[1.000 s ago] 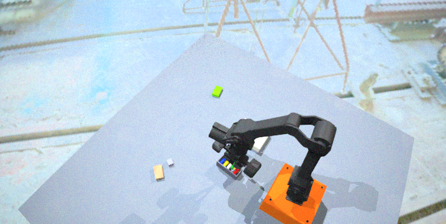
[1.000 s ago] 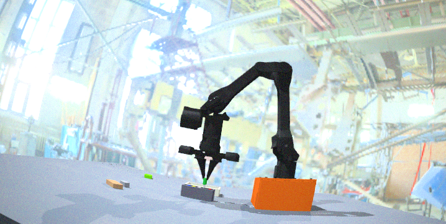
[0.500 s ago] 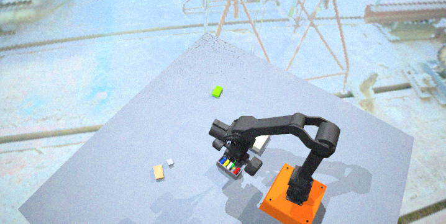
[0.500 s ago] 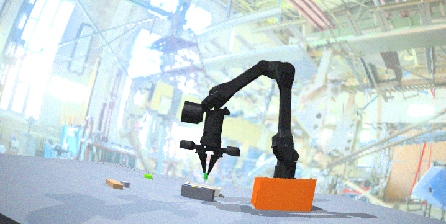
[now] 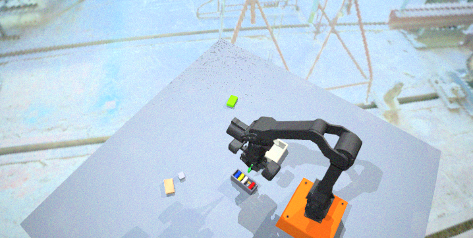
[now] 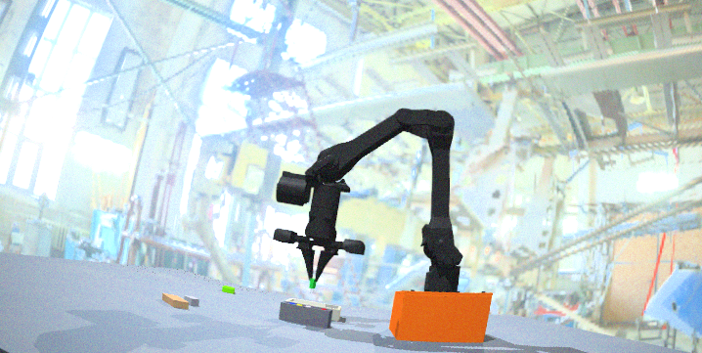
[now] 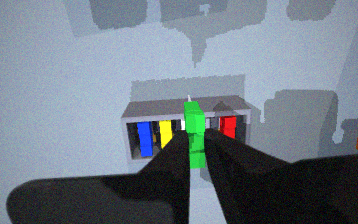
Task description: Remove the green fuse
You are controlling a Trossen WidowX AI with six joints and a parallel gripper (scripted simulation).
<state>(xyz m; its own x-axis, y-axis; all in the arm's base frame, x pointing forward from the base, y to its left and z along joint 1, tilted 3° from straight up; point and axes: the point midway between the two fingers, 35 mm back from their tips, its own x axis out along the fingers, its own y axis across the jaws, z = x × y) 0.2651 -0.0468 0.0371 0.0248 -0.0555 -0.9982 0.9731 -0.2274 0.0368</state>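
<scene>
The tray is 16 cm to the right of my gripper tip, 9 cm below it and 1 cm behind it. From my gripper tip the other things lie so: grey cube: 23 cm ahead, 12 cm to the left, 9 cm below; green fuse: 1 cm below.
</scene>
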